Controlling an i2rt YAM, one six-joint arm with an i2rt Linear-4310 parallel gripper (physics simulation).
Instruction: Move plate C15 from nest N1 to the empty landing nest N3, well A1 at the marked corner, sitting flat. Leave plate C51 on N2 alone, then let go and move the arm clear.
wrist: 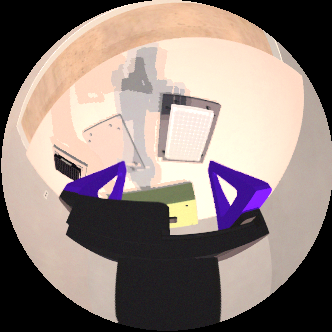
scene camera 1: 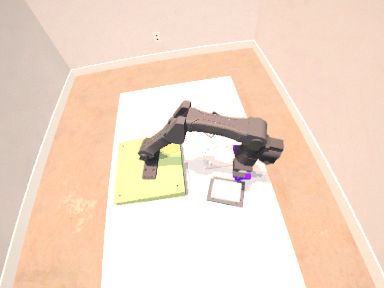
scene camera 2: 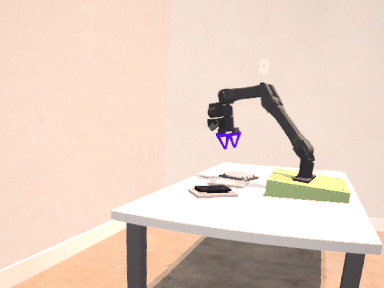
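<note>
A white well plate (scene camera 1: 226, 190) (scene camera 2: 239, 175) (wrist: 189, 132) sits on a dark nest (scene camera 1: 225, 203) (wrist: 165, 107). An empty pale nest (scene camera 2: 234, 184) (wrist: 112, 140) with small corner pegs lies between it and a black plate (scene camera 2: 212, 189) (wrist: 66, 166), which sits on another pale nest (scene camera 2: 196, 194) (wrist: 70, 153). No plate or nest labels can be read, nor the marked corner. My gripper (scene camera 1: 240, 162) (scene camera 2: 230, 147) (wrist: 166, 164) is open and empty, pointing down high above the table; the wrist view shows its purple fingers wide apart. The arm hides the black plate in scene camera 1.
The arm stands on a thick yellow-green base block (scene camera 1: 130, 187) (scene camera 2: 310, 190) (wrist: 184, 212) on the white table (scene camera 1: 165, 240) (scene camera 2: 200, 217). Arm shadows fall across the table around the nests. Walls stand beyond the table.
</note>
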